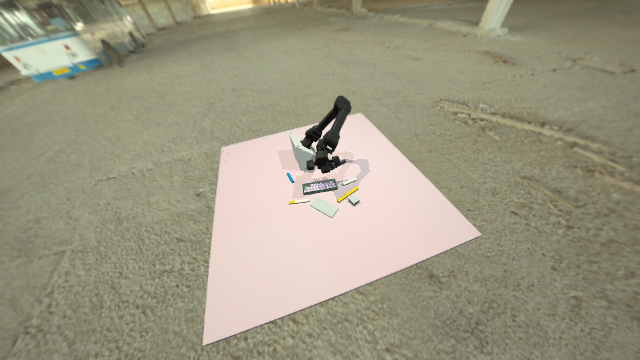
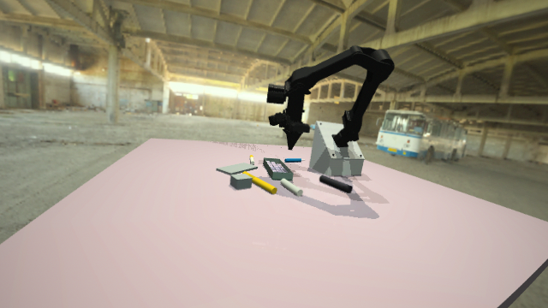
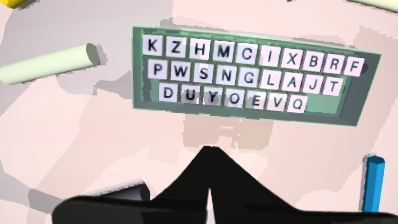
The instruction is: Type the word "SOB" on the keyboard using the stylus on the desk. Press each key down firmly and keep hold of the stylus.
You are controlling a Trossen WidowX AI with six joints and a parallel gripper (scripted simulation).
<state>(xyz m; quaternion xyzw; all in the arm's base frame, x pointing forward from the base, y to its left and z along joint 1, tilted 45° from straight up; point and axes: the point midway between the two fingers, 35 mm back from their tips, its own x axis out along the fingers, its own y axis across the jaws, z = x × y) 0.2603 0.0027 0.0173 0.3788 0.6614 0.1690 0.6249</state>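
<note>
Now: the blue stylus 190 mm to the right of my gripper tip, 180 mm behind it and 90 mm below it. Round my gripper tip: white cylinder 140 mm to the left, 80 mm below, 70 mm ahead; yellow rod 150 mm ahead, 90 mm below, 80 mm to the left; black cylinder 150 mm to the left, 100 mm behind, 80 mm below.
</note>
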